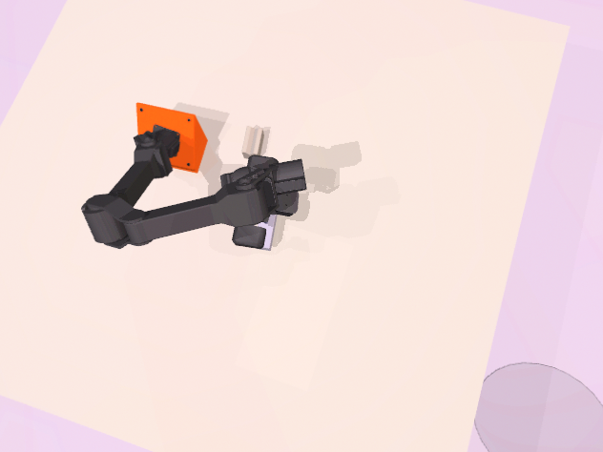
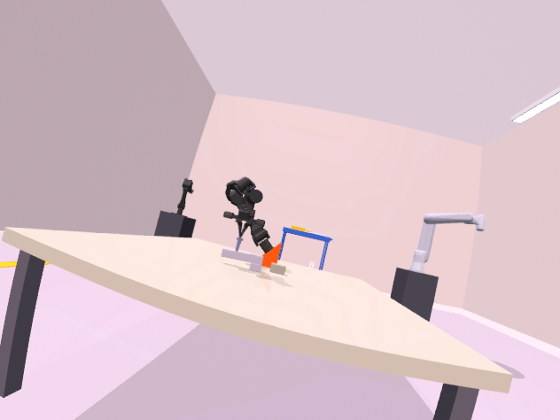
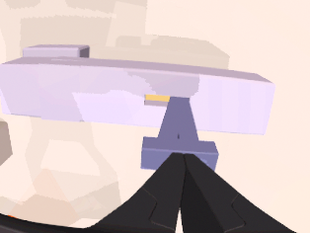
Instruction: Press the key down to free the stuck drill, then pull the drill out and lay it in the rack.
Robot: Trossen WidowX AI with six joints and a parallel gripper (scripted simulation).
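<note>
Now: gripper tip 3 cm above the small blue key. From my gripper tip the other things lie so: rack: 10 cm behind, 19 cm to the left, 10 cm below.
</note>
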